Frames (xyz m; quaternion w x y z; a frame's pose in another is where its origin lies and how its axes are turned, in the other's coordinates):
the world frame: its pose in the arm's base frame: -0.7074 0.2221 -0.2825 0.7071 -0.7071 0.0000 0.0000
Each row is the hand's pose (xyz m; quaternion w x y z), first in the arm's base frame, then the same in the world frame.
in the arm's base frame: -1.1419 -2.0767 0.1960 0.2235 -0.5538 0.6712 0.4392
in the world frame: -0.4345 -0.4785 -2.2988 0.5496 -0.2336 0.1640 0.7852
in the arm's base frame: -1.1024 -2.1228 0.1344 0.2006 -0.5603 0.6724 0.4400
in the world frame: -0.3950 -0.4169 -2.3449 0.5381 -0.2544 0.1643 0.7866
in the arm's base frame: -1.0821 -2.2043 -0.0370 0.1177 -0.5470 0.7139 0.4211
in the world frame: -0.3747 -0.2455 -2.4264 0.4700 -0.3036 0.2070 0.8025
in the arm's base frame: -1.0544 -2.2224 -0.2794 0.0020 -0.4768 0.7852 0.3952
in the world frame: -0.3470 -0.0031 -2.4445 0.3386 -0.3357 0.2758 0.8346
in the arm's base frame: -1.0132 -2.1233 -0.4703 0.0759 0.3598 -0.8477 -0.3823
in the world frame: -0.3058 0.1878 -2.3454 0.2008 -0.3081 0.3291 0.8698
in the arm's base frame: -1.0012 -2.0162 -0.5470 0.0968 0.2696 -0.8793 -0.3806
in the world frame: -0.2938 0.2645 -2.2383 0.1222 -0.2591 0.3526 0.8908
